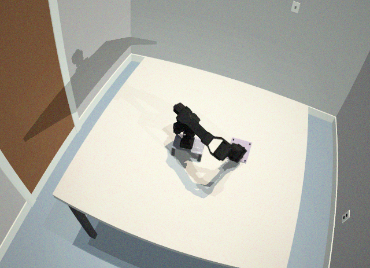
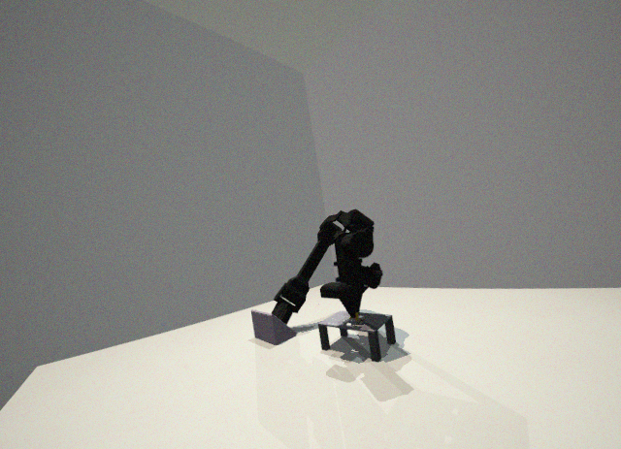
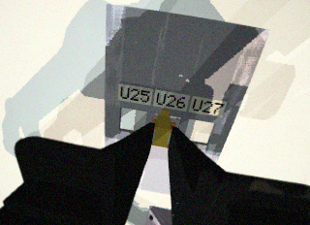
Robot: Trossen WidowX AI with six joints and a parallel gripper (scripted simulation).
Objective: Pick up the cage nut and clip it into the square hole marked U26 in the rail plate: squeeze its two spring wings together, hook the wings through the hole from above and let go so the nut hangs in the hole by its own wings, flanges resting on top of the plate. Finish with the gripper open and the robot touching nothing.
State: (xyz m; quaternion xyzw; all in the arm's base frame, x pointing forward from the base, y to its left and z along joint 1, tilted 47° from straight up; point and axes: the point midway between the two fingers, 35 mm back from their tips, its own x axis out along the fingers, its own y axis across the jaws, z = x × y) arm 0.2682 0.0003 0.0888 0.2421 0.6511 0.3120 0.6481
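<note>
Now: gripper tip 1 cm above the yellow cage nut.
</note>
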